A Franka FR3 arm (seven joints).
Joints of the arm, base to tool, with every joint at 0 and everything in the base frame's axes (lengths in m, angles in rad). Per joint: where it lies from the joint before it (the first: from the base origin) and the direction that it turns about. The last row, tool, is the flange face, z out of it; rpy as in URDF.
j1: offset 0 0 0.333 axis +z
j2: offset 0 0 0 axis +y
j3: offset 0 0 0.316 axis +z
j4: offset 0.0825 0 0 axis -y
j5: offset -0.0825 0 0.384 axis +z
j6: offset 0 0 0 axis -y
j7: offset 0.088 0 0 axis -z
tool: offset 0 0 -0.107 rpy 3.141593 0 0
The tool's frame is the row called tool.
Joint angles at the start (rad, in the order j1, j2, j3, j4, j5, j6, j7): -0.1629, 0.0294, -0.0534, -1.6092, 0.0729, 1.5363, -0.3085
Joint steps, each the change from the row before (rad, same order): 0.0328, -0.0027, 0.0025, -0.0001, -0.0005, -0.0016, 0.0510; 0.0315, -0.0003, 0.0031, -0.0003, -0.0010, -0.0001, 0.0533; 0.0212, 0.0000, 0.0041, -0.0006, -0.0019, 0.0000, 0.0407; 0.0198, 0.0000, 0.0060, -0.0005, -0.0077, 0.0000, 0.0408; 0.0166, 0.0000, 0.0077, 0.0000, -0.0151, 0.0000, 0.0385; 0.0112, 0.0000, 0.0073, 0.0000, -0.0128, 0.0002, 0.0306; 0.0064, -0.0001, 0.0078, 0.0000, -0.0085, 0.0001, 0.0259; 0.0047, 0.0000, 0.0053, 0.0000, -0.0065, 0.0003, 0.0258; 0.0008, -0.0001, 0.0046, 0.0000, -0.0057, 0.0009, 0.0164; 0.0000, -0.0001, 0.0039, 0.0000, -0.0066, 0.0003, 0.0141; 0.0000, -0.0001, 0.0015, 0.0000, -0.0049, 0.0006, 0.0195; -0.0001, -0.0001, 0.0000, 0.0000, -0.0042, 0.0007, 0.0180
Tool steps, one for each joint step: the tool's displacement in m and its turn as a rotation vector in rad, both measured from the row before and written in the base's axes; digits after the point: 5 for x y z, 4 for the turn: 0.00271, 0.01940, 0.00133, -0.0048, 0.0037, -0.0152; 0.00273, 0.01892, 0.00001, -0.0056, 0.0048, -0.0182; 0.00161, 0.01374, -0.00030, -0.0054, 0.0042, -0.0150; 0.00123, 0.01340, -0.00029, -0.0113, 0.0044, -0.0142; 0.00083, 0.01177, -0.00009, -0.0186, 0.0036, -0.0129; 0.00048, 0.00881, -0.00004, -0.0156, 0.0020, -0.0111; 0.00025, 0.00690, 0.00003, -0.0109, 0.0011, -0.0110; 0.00017, 0.00481, 0.00001, -0.0090, 0.0006, -0.0152; 0.00013, 0.00234, 0.00011, -0.0072, -0.0006, -0.0106; 0.00003, 0.00142, 0.00007, -0.0079, -0.0001, -0.0097; 0.00005, 0.00028, 0.00010, -0.0068, -0.0005, -0.0176; 0.00005, -0.00052, 0.00011, -0.0060, -0.0007, -0.0177
